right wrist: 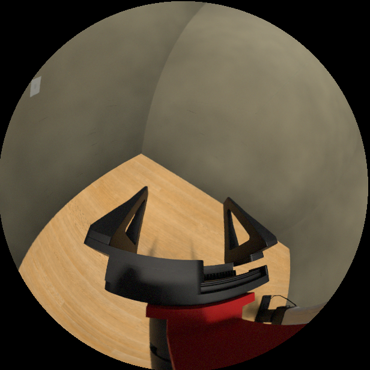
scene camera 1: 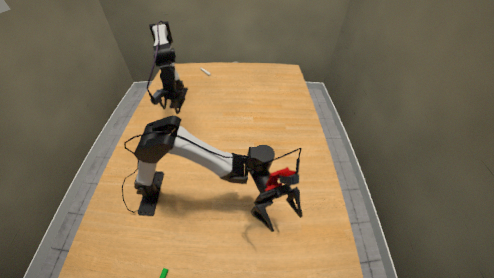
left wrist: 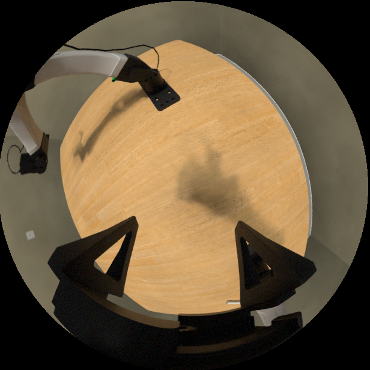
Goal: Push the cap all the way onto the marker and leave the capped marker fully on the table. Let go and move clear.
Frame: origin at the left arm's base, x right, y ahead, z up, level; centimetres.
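Seen in the pictures: left gripper, fingertip midpoint: (scene camera 1: 171, 111); right gripper, fingertip midpoint: (scene camera 1: 287, 224); right arm's base, origin of the base link: (scene camera 1: 151, 192).
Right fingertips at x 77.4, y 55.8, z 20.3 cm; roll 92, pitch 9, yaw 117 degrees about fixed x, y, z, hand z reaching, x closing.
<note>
A point is followed by its place in that frame.
A thin white stick (scene camera 1: 205, 71) @(x -29.2, y 11.6, z 1.6 cm) (left wrist: 233, 302), which looks like the marker, lies on the table (scene camera 1: 240, 90) @(x -8.6, y 38.2, z 0.0 cm) (left wrist: 150, 185) near its far edge. A narrow green piece (scene camera 1: 164, 273) @(x 91.9, y 18.0, z 1.8 cm) (left wrist: 114, 79), cut off by the lower edge of the scene view, lies near the front; whether it is the cap or a capped marker cannot be told. My left gripper (scene camera 1: 171, 107) @(x 29.1, y 8.2, z 15.3 cm) (left wrist: 186, 225) is open and empty above the table at the back left, apart from the white stick. My right gripper (scene camera 1: 287, 223) @(x 77.4, y 55.8, z 20.3 cm) (right wrist: 188, 195) is open and empty above the table at the front right, away from the green piece.
The right arm (scene camera 1: 200, 152) @(x 63.6, y 32.3, z 33.4 cm) stretches across the table from its base plate (scene camera 1: 150, 200) @(x 66.4, y 5.3, z 1.0 cm) at the left. The left arm (scene camera 1: 167, 75) @(x 31.0, y 13.1, z 35.5 cm) stands at the back left. Grey ledges (scene camera 1: 357, 225) run along both table sides, with walls beyond.
</note>
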